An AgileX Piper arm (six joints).
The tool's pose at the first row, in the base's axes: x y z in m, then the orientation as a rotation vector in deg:
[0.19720 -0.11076 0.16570 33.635 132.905 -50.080]
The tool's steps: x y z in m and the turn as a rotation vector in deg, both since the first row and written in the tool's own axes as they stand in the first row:
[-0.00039 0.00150 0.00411 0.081 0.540 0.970]
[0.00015 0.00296 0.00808 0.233 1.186 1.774]
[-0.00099 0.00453 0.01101 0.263 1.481 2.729]
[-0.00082 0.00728 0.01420 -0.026 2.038 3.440]
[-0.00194 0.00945 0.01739 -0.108 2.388 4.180]
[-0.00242 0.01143 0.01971 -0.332 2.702 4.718]
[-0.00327 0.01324 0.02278 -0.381 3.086 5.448]
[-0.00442 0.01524 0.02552 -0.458 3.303 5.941]
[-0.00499 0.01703 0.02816 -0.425 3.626 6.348]
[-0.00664 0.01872 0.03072 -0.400 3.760 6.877]
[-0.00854 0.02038 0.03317 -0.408 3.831 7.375]
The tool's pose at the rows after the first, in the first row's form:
[0.19985 -0.11268 0.16277 35.052 132.889 -49.672]
[0.20175 -0.11435 0.15934 36.376 133.017 -49.411]
[0.20455 -0.11555 0.15759 37.613 132.787 -48.967]
[0.20718 -0.11586 0.15431 38.595 133.005 -48.219]
[0.21041 -0.11681 0.15212 39.577 132.954 -47.729]
[0.21275 -0.11717 0.15014 40.253 133.016 -47.165]
[0.21553 -0.11824 0.14801 41.256 132.980 -46.711]
[0.21853 -0.11900 0.14620 41.888 132.929 -46.356]
[0.22094 -0.11973 0.14416 42.537 132.980 -46.160]
[0.22405 -0.12067 0.14292 43.202 132.802 -45.919]
[0.22730 -0.12161 0.14193 43.781 132.593 -45.661]

